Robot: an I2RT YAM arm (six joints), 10 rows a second.
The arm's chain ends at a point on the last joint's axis. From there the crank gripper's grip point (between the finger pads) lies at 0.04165 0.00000 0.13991 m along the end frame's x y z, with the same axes.
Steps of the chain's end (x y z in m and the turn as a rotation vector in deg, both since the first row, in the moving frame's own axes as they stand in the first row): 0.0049, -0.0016, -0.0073, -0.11, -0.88, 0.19; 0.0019, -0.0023, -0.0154, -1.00, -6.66, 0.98; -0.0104, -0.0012, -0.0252, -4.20, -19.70, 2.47; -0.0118, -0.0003, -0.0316, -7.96, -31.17, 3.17; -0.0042, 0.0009, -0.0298, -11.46, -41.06, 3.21; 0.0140, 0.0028, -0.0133, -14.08, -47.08, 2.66
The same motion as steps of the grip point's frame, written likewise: 0.0027, -0.0012, -0.0067, -0.11, -0.88, 0.19; -0.0146, 0.0008, -0.0115, -1.00, -6.66, 0.98; -0.0602, 0.0101, -0.0198, -4.20, -19.70, 2.47; -0.0905, 0.0198, -0.0318, -7.96, -31.17, 3.17; -0.1064, 0.0287, -0.0398, -11.46, -41.06, 3.21; -0.1014, 0.0363, -0.0317, -14.08, -47.08, 2.66
